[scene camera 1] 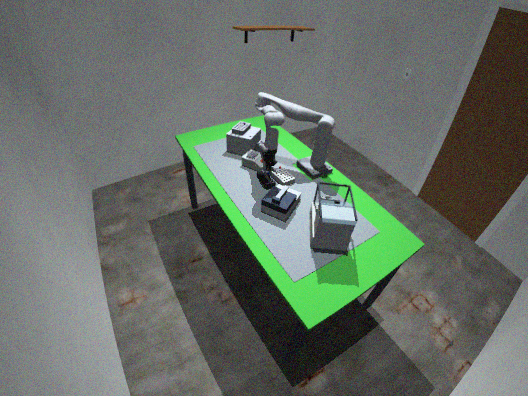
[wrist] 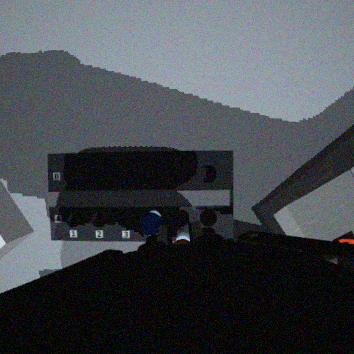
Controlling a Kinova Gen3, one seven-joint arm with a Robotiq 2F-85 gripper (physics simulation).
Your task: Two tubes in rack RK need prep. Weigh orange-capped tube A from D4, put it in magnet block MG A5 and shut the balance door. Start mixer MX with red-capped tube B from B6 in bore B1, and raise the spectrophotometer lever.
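My gripper (scene camera 1: 268, 169) (wrist: 180, 239) points down at the black magnet block (scene camera 1: 264, 180) (wrist: 226, 159) and is shut on orange-capped tube A (wrist: 181, 240). The tube is at row A, right beside the blue-capped tube (wrist: 151, 223), around the fifth column; how deep it sits is hidden. Rack RK (scene camera 1: 283, 176) stands beside the gripper, with a small red cap (scene camera 1: 280, 168) at its back edge. The balance (scene camera 1: 333, 231) has a framed glass chamber on top; its door state is unclear. A small grey device (scene camera 1: 250, 160), apparently the mixer, stands behind the gripper.
A box with a keypad (scene camera 1: 242, 141) stands at the far left end. A dark-topped box with a white bar (scene camera 1: 278, 205) stands in front of the magnet block and rack. The arm's base (scene camera 1: 315, 169) is at the table's back edge. An orange-red spot (wrist: 346, 241) shows at right in the wrist view.
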